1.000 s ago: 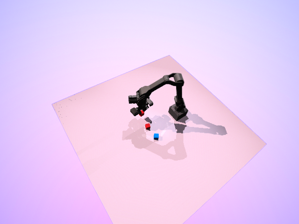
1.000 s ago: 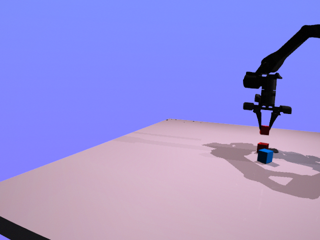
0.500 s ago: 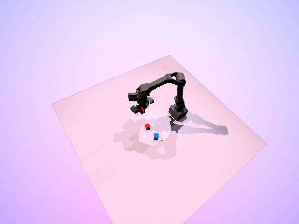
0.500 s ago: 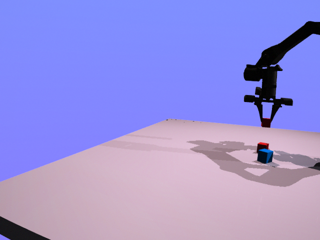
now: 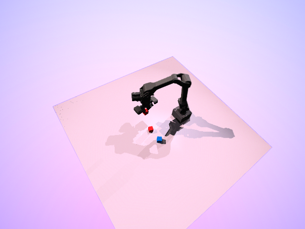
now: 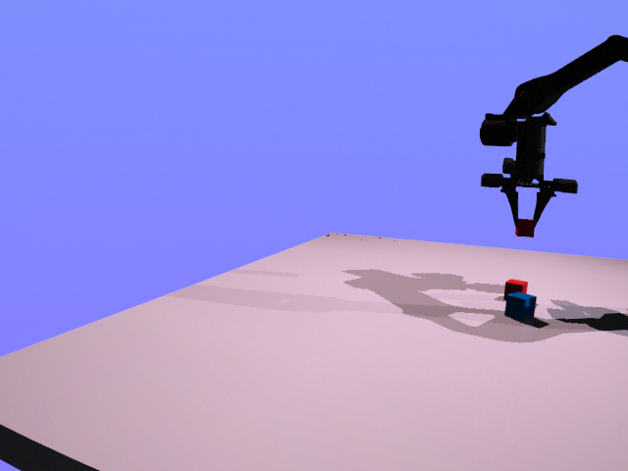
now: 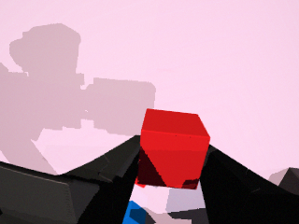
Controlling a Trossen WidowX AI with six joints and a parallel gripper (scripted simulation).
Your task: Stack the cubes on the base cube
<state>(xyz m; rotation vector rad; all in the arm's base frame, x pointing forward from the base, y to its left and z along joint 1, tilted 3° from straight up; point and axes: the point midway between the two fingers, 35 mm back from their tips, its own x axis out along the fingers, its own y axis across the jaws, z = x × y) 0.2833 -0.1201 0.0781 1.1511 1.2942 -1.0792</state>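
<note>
Now: gripper tip 21 cm to the right of the blue base cube and 11 cm above it.
</note>
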